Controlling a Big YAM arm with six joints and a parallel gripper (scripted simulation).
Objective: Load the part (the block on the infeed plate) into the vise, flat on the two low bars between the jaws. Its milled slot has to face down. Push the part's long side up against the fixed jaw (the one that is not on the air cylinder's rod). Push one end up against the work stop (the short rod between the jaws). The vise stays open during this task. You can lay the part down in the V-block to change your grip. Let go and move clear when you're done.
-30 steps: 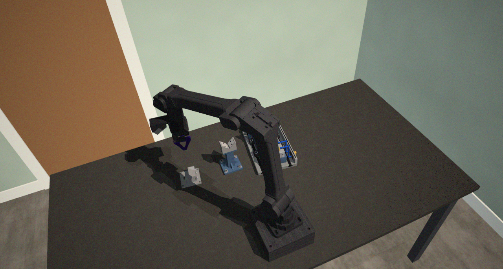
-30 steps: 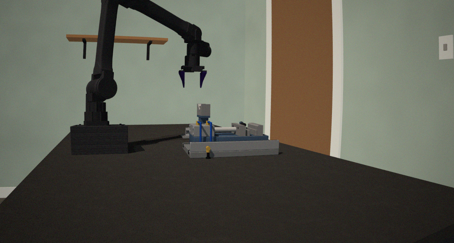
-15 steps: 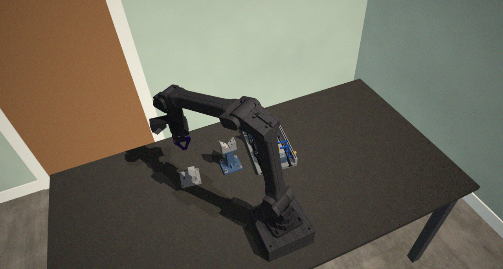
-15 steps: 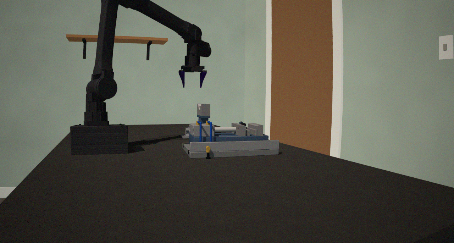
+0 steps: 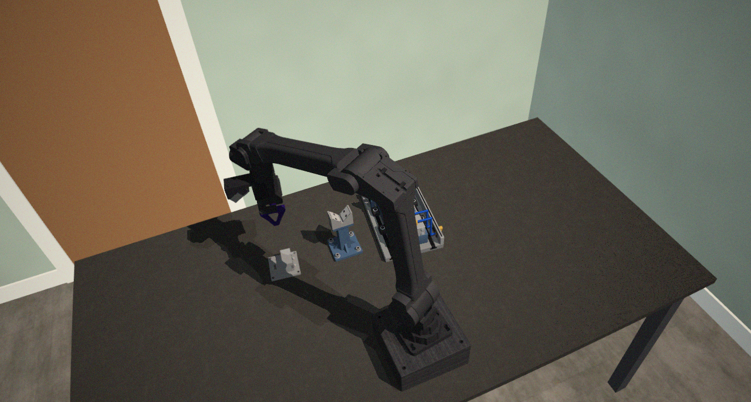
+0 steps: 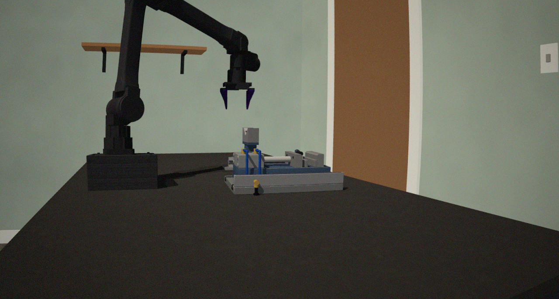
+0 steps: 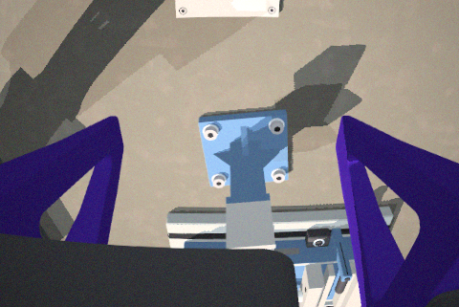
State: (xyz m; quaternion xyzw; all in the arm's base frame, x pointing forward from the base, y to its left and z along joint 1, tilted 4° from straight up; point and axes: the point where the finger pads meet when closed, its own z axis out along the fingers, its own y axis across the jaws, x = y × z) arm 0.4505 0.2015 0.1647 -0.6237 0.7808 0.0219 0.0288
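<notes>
Now: the part 21 cm below my hand. From my hand the other things lie so: grey infeed plate 1 cm to the left, 23 cm below.
</notes>
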